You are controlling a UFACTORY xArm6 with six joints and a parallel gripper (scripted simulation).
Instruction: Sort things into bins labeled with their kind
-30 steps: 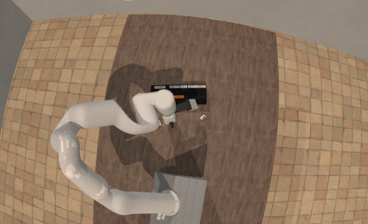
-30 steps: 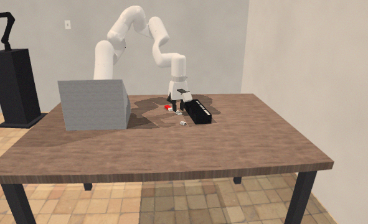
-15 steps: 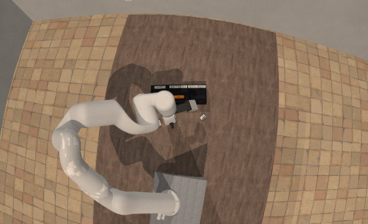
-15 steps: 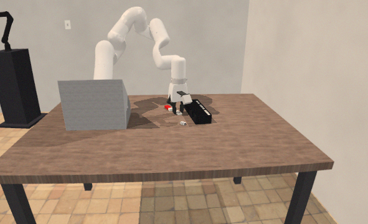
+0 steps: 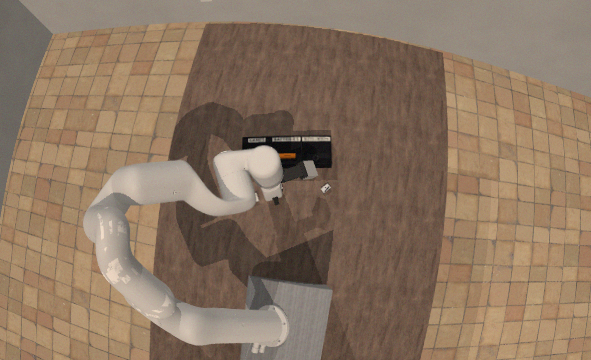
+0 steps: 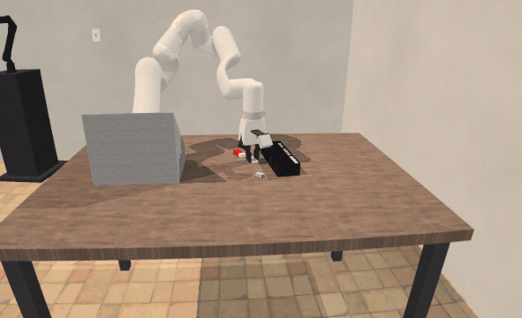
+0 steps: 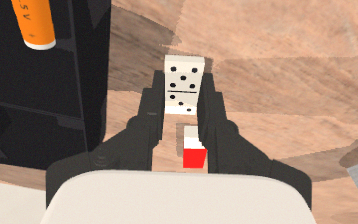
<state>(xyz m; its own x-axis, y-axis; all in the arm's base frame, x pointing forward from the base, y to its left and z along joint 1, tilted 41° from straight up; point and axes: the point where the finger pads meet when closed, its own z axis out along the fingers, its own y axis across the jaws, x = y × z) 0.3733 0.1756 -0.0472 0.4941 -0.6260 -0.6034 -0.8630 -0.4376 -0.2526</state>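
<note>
My gripper is now 20 mm above the white domino. Also, from my hand: black nut 110 mm ahead, 100 mm to the right, 10 mm below; then orange battery 90 mm ahead, 20 mm to the right, 10 mm below; then eraser 60 mm to the left, 50 mm behind, 20 mm below.
</note>
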